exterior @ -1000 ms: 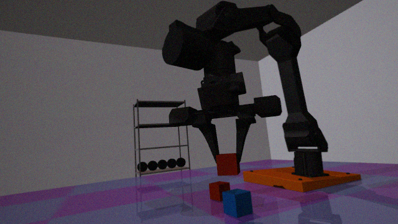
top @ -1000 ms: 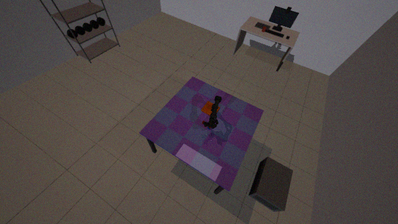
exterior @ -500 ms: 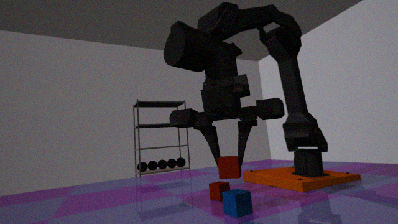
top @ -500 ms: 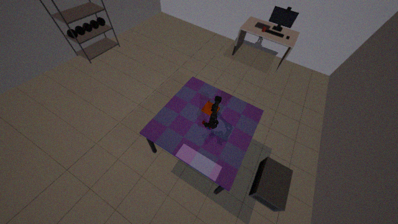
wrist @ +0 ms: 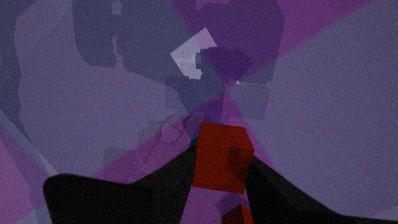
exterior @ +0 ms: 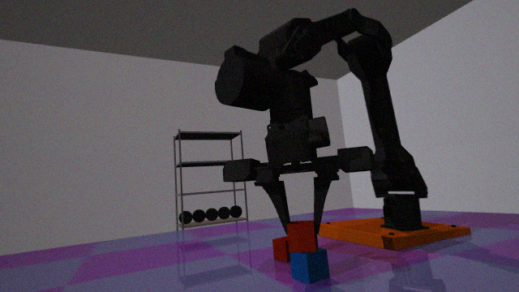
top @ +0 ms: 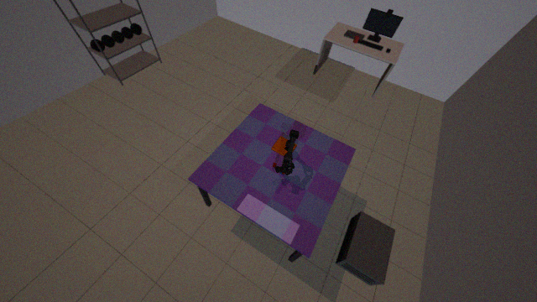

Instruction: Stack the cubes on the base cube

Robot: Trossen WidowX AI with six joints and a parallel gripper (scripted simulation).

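Right now my gripper tip is 40 mm above the blue cube, 20 mm to the left of it and 10 mm past it.
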